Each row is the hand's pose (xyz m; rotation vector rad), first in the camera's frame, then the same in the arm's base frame.
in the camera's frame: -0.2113 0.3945 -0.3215 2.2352 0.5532 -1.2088
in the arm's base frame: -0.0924 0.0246 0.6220 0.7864 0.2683 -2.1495
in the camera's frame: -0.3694 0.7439 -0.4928 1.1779 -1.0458 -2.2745
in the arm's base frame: -0.4298 0.2427 0.4994 -0.4147 -1.2396 -1.7086
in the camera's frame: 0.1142 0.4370 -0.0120 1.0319 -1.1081 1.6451
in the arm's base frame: 0.2963 0.0920 0.4032 1.0585 0.2705 1.0049
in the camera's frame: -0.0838 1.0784 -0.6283 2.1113 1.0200 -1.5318
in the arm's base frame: -0.5218 0.2831 0.0502 0.6642 0.3937 -2.5892
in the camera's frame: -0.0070 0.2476 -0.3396 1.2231 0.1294 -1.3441
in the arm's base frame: 0.0426 -0.1761 0.5503 -0.2777 0.2826 -1.7265
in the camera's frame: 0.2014 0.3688 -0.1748 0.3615 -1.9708 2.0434
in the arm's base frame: 0.2312 -0.0851 0.3468 0.9360 -0.4504 1.7681
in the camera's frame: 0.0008 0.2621 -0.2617 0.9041 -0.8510 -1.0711
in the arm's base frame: 0.1038 -0.1251 0.5501 -0.4222 -0.2803 -0.9317
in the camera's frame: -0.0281 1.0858 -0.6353 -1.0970 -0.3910 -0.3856
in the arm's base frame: -0.5035 0.2609 0.0014 -1.9243 0.5242 0.4213
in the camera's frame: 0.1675 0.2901 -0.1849 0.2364 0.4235 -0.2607
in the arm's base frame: 0.2349 -0.1323 0.4189 -0.7588 1.3528 -0.5824
